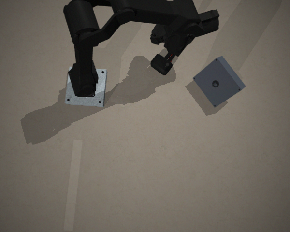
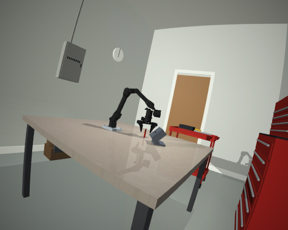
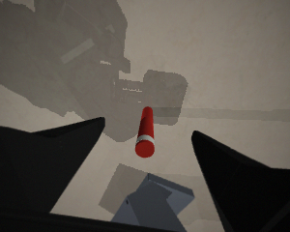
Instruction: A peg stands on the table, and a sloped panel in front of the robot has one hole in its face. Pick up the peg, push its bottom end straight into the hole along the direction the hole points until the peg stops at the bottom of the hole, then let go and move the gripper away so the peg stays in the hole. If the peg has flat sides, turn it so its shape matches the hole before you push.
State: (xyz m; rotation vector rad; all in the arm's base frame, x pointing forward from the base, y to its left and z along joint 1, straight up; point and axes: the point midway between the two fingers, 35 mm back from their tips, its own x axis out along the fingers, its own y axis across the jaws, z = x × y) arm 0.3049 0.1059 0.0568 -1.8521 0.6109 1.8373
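My gripper tip is 16 cm short of the sloped panel, 10 cm to the left of it and 3 cm below it. The rest, counted from my gripper tip: red peg: 1 cm above.
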